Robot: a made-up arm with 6 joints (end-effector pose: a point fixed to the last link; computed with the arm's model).
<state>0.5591 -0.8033 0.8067 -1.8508 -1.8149 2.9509</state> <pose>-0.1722 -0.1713 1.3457 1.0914 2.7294 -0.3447</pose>
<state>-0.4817 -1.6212 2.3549 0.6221 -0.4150 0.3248</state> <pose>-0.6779 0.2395 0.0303 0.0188 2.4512 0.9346</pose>
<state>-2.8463 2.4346 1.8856 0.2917 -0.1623 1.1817</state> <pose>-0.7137 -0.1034 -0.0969 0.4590 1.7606 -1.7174</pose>
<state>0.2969 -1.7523 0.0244 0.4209 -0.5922 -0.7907</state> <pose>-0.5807 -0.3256 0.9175 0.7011 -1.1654 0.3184</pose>
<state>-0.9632 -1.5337 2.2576 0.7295 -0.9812 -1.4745</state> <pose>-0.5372 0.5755 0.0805 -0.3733 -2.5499 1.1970</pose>
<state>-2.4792 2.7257 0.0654 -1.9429 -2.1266 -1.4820</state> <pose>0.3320 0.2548 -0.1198 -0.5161 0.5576 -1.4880</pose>
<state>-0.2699 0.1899 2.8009 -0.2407 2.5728 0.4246</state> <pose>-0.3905 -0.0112 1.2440 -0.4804 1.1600 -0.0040</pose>
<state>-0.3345 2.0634 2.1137 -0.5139 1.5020 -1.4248</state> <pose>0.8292 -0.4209 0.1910 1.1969 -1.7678 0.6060</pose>
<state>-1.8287 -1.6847 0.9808 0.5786 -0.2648 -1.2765</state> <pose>0.1186 0.9485 0.5878 -1.4796 -1.7170 -0.1231</pose>
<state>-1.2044 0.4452 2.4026 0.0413 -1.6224 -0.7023</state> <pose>-0.1603 0.0091 1.3835 0.4108 -0.7104 -1.0615</pose>
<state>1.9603 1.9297 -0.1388 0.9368 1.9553 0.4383</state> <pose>0.0703 0.2186 -0.2131 0.0845 -0.0756 2.8027</pose>
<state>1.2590 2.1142 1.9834 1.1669 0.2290 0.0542</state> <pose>0.3516 0.7982 0.2812 -0.9963 -0.8506 1.2975</pose>
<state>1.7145 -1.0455 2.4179 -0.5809 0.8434 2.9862</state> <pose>0.2360 -0.9032 0.6351 1.3938 0.4170 -1.1166</pose>
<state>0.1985 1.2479 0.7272 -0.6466 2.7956 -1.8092</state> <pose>0.9117 0.0489 0.2322 1.0289 -2.0685 1.3979</pose>
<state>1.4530 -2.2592 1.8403 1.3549 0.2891 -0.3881</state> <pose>0.0094 -0.5526 -0.2682 -1.7374 1.4346 2.0178</pose>
